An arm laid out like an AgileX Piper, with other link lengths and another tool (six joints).
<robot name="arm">
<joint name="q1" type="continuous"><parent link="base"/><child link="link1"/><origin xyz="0 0 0.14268" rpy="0 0 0"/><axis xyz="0 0 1"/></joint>
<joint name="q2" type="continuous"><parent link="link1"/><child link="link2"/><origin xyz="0 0 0" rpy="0 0 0"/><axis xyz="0 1 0"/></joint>
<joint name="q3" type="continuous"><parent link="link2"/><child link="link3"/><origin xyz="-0.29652 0 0.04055" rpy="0 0 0"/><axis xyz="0 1 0"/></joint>
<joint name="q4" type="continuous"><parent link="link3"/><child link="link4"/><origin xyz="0.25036 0 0.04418" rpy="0 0 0"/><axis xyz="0.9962 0 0.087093"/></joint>
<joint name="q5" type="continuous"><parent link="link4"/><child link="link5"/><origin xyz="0 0 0" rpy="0 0 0"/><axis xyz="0 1 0"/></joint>
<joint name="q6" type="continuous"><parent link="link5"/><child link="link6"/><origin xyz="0.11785 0 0.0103" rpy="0 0 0"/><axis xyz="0.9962 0 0.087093"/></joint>
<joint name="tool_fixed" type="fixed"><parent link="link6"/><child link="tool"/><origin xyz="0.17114 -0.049 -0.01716" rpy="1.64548 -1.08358 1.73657"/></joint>
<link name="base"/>
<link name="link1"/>
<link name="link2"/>
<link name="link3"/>
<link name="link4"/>
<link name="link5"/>
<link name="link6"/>
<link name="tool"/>
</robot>
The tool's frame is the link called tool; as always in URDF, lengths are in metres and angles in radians. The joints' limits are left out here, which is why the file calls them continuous.
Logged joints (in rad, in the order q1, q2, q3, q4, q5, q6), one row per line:
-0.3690 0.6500 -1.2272 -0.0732 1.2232 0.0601
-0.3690 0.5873 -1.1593 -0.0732 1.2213 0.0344
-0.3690 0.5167 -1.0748 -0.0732 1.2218 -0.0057
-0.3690 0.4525 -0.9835 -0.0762 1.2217 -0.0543
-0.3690 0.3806 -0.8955 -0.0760 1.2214 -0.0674
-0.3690 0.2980 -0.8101 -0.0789 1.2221 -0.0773
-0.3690 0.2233 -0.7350 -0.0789 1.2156 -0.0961
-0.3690 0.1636 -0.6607 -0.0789 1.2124 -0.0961
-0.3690 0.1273 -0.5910 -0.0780 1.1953 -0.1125
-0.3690 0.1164 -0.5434 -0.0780 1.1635 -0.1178
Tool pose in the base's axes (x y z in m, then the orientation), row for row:
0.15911 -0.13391 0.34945 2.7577 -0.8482 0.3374
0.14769 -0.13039 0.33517 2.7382 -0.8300 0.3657
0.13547 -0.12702 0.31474 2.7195 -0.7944 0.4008
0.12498 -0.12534 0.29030 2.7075 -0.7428 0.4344
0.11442 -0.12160 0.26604 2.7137 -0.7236 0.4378
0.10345 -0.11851 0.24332 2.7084 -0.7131 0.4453
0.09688 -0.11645 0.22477 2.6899 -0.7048 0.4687
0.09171 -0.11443 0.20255 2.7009 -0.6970 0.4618
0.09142 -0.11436 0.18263 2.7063 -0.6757 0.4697
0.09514 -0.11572 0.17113 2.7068 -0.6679 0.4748
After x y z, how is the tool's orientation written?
As angles about the fixed x, y, z axes (roll, pitch, yaw), in radians.
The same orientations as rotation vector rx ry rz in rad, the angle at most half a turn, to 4 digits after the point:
2.6406 0.2148 1.2608
2.6366 0.2459 1.2407
2.6383 0.2934 1.1997
2.6464 0.3501 1.1379
2.6565 0.3659 1.1134
2.6550 0.3765 1.1008
2.6427 0.3996 1.0948
2.6532 0.4002 1.0830
2.6624 0.4223 1.0566
2.6644 0.4325 1.0474

